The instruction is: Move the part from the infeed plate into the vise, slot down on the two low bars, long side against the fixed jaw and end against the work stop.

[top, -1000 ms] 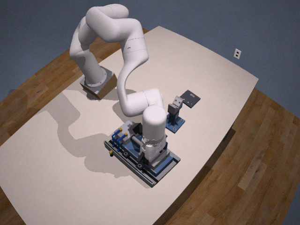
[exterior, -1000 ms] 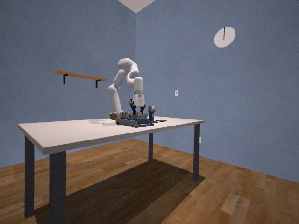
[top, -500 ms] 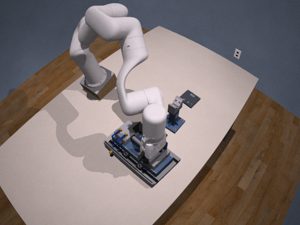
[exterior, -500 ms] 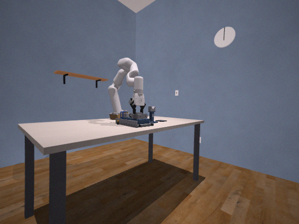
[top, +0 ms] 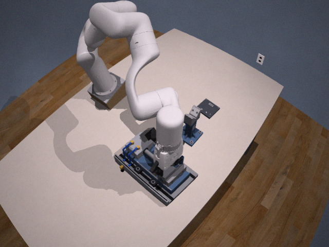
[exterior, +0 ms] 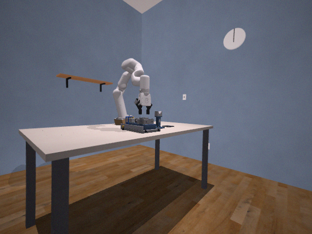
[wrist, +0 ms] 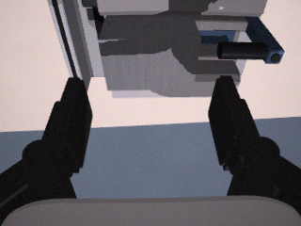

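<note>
The part lies 6 cm below my hand. The rest, counted from my hand: fixed jaw 3 cm ahead, 2 cm to the left, 7 cm below; then work stop 1 cm behind, 7 cm to the left, 6 cm below; then moving jaw 4 cm behind, 1 cm to the left, 7 cm below.
</note>
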